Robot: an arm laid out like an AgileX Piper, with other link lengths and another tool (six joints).
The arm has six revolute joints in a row. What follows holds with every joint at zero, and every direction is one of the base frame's.
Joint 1 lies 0.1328 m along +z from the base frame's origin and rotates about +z.
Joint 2 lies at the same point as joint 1 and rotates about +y.
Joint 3 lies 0.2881 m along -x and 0.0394 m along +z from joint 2 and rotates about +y.
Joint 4 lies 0.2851 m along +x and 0.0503 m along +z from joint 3 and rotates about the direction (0.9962, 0, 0.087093).
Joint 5 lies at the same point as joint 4 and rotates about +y.
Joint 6 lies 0.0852 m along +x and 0.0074 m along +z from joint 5 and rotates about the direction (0.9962, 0, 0.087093).
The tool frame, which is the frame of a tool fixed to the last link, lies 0.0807 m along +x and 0.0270 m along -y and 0.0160 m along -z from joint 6; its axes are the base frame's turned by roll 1.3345, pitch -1.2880 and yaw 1.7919 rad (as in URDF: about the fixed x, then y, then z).
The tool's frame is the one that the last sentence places.
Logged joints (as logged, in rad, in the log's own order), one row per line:
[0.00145, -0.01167, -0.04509, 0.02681, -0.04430, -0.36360]
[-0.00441, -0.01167, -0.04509, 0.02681, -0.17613, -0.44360]
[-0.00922, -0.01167, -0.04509, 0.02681, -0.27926, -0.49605]
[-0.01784, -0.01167, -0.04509, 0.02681, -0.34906, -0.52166]
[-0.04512, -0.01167, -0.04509, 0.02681, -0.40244, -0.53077]
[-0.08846, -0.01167, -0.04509, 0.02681, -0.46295, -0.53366]
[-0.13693, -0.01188, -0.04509, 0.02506, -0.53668, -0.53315]
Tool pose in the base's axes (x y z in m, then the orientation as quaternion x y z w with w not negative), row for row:
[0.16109, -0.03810, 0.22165, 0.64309, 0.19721, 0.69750, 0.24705]
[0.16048, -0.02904, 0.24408, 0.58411, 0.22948, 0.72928, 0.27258]
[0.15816, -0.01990, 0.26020, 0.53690, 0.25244, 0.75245, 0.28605]
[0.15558, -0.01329, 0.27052, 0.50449, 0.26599, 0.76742, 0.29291]
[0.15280, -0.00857, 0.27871, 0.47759, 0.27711, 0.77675, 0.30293]
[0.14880, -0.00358, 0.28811, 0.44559, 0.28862, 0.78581, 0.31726]
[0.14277, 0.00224, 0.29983, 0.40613, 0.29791, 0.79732, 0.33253]
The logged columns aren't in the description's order. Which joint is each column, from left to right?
Columns, left to right: joint 6, joint 2, joint 1, joint 3, joint 5, joint 4.
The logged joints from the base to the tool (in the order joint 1, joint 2, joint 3, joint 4, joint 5, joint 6), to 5 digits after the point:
[-0.04509, -0.01167, 0.02681, -0.36360, -0.04430, 0.00145]
[-0.04509, -0.01167, 0.02681, -0.44360, -0.17613, -0.00441]
[-0.04509, -0.01167, 0.02681, -0.49605, -0.27926, -0.00922]
[-0.04509, -0.01167, 0.02681, -0.52166, -0.34906, -0.01784]
[-0.04509, -0.01167, 0.02681, -0.53077, -0.40244, -0.04512]
[-0.04509, -0.01167, 0.02681, -0.53366, -0.46295, -0.08846]
[-0.04509, -0.01188, 0.02506, -0.53315, -0.53668, -0.13693]

